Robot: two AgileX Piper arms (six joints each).
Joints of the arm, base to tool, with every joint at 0 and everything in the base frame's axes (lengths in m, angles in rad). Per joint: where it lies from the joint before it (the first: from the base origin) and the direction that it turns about. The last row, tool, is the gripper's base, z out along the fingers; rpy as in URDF.
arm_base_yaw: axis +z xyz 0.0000 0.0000 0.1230
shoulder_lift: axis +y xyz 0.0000 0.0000 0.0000
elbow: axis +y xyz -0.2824 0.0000 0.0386
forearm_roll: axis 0.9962 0 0.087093 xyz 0.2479 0.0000 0.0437
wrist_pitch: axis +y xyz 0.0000 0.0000 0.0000
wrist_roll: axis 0.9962 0 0.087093 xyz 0.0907 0.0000 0.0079
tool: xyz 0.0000 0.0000 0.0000 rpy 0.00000 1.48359 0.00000
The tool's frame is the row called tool.
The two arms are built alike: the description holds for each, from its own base.
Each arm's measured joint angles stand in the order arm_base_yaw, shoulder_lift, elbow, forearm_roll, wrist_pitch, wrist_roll.
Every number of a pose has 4 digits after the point. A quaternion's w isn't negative.
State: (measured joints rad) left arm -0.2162 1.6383 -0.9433 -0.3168 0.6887 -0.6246; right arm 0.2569 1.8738 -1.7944 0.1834 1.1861 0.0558
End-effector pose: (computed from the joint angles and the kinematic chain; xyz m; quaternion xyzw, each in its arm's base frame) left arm 0.2913 -0.0824 0.1917 -0.3031 0.9362 -0.1610 0.0759; right arm 0.3892 0.1182 0.3222 -0.0810 0.9735 0.1191 0.1778
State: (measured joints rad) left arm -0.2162 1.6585 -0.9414 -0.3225 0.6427 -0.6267; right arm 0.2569 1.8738 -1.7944 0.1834 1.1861 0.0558
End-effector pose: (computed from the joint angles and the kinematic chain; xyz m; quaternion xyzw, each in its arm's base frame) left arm 0.2963 -0.0828 0.1862 -0.3094 0.9326 -0.1642 0.0871; right arm 0.3892 0.1182 0.3222 -0.0810 0.9735 0.1191 0.1778
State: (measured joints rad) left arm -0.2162 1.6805 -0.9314 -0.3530 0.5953 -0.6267; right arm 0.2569 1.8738 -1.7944 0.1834 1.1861 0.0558
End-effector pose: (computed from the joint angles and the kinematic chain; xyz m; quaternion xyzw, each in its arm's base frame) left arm 0.2996 -0.0839 0.1785 -0.3237 0.9258 -0.1723 0.0912; right arm 0.3892 0.1182 0.3222 -0.0810 0.9735 0.1191 0.1778
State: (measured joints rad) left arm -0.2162 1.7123 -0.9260 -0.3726 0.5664 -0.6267; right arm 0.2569 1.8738 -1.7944 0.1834 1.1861 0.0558
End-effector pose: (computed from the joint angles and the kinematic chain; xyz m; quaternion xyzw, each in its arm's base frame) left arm 0.3025 -0.0847 0.1683 -0.3344 0.9225 -0.1725 0.0864; right arm 0.3892 0.1182 0.3222 -0.0810 0.9735 0.1191 0.1778
